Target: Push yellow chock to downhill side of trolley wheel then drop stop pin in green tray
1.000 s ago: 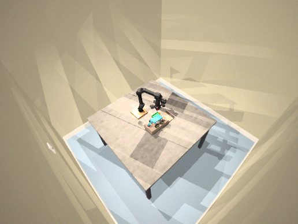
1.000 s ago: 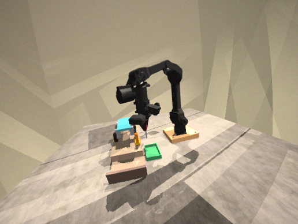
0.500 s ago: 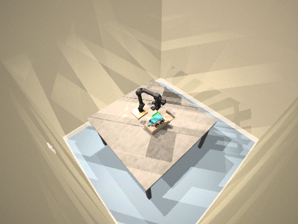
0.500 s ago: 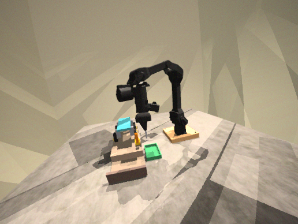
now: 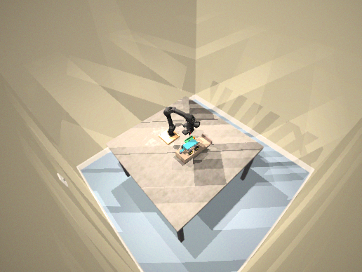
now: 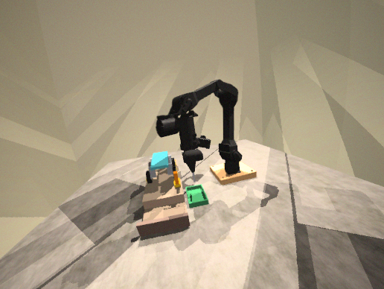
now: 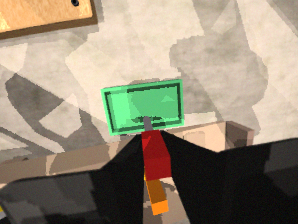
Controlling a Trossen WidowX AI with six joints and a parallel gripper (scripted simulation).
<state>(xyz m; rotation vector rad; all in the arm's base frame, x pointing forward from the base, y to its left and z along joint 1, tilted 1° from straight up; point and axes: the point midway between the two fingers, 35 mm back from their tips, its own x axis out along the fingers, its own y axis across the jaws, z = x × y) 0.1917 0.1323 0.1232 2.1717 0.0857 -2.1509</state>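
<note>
The green tray is 120 mm below my gripper tip. From my gripper tip the other things lie so: yellow chock: 70 mm ahead, 30 mm below, 20 mm to the right; red-headed stop pin: right at my gripper tip; trolley: 140 mm ahead, 100 mm to the right.
</note>
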